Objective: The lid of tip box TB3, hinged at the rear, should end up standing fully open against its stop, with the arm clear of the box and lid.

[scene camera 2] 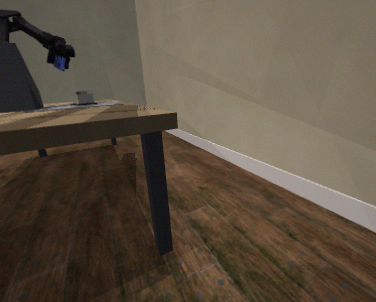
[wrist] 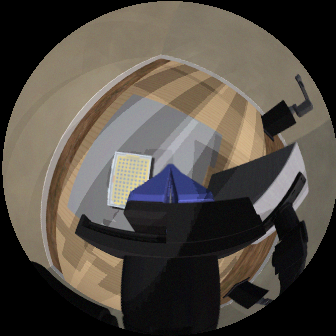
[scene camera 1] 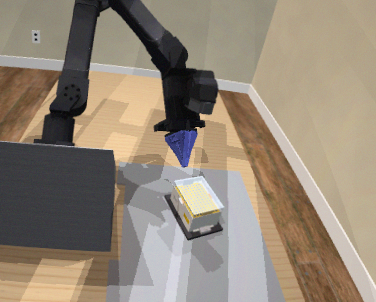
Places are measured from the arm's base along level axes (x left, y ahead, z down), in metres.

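Where they show: gripper, fingertip midpoint: (scene camera 2: 63, 70) (wrist: 170, 168) (scene camera 1: 185, 166); arm's base, link origin: (wrist: 279, 208) (scene camera 1: 55, 154).
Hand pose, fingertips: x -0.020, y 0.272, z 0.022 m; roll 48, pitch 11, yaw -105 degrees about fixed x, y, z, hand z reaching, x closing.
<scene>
Each offset is from my fingertips to the top centre of the thing. "spot": to the spot under its first point. Level surfaces: height alone.
The tip box TB3 {dy +0.064, dx +0.023, dz +0.111 m} (scene camera 1: 199, 220) (scene camera 2: 84, 98) (wrist: 131, 179) is a small pale box with a dotted yellow tip rack, standing on a dark base plate. Its clear lid {spot: dy +0.106, dx -0.015, dz +0.111 m} (scene camera 1: 218, 203) lies down over the yellow rack and looks closed; its hinge cannot be made out. My gripper (scene camera 1: 185, 165) (scene camera 2: 61, 69) (wrist: 170, 168) has blue fingers, shut together and empty, pointing down. It hangs above and apart from the box, beyond the box's far end in scene camera 1, and to the right of the box in the wrist view.
A grey mat {dz +0.188 m} (scene camera 1: 142, 255) (wrist: 150, 117) lies under the box on the wooden table (scene camera 1: 65, 282) (scene camera 2: 90, 131). A large dark block (scene camera 1: 55, 197) (wrist: 240, 175) stands left of the mat in scene camera 1. A wall runs along the right side, beyond a strip of floor.
</scene>
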